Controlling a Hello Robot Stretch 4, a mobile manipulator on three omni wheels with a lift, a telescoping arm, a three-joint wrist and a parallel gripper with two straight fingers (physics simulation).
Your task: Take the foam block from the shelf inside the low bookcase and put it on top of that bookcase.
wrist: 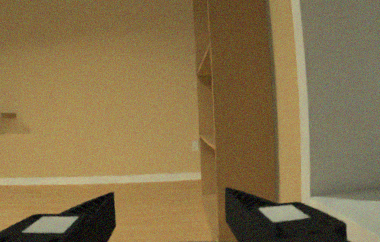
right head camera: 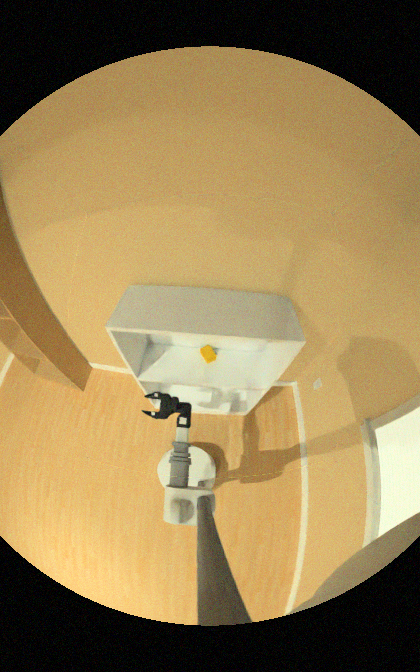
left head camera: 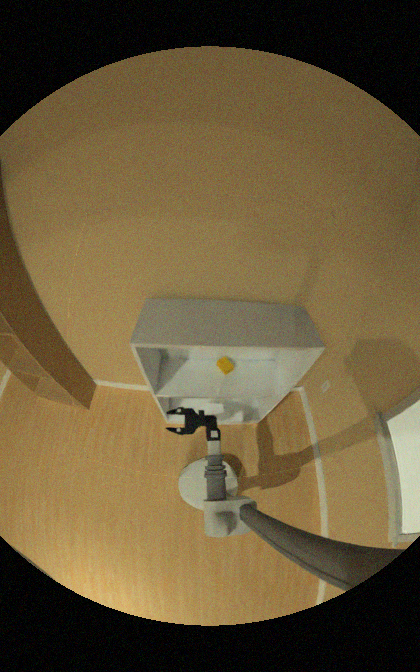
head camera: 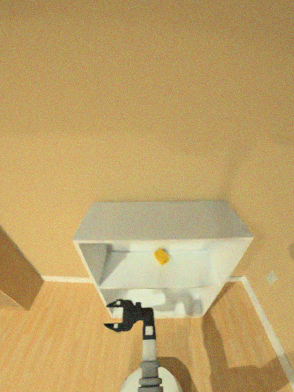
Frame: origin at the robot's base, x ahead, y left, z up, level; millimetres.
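Where they show: gripper, fingertip midpoint: (wrist: 170, 207) (head camera: 104, 315).
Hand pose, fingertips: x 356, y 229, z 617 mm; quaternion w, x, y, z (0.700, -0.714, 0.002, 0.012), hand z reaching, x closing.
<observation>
After its pixels a point has its place.
The yellow foam block (head camera: 161, 256) {x 693, y -97, z 629 mm} (left head camera: 225, 365) (right head camera: 208, 353) sits turned at an angle on the upper shelf inside the low white bookcase, near its back and about mid-width. The low bookcase (head camera: 162, 220) {x 626, y -78, z 1032 mm} (left head camera: 227, 322) (right head camera: 205, 311) stands against the wall, with its open front facing the robot. My black gripper (head camera: 111, 317) (left head camera: 172, 421) (right head camera: 149, 405) (wrist: 170, 207) {x 357, y 229, z 617 mm} is open and empty, in front of the bookcase's lower left part, with its fingers pointing left, away from the block. The block does not show in the wrist view.
A tall brown shelf unit (head camera: 14, 275) {x 679, y 1116, z 376 mm} (left head camera: 55, 345) (right head camera: 50, 325) (wrist: 245, 100) {x 695, y 1115, z 753 mm} stands to the left of the low bookcase. Walls with white baseboards run behind and to the right. A bright white panel (left head camera: 407, 465) (right head camera: 400, 480) shows at the right.
</observation>
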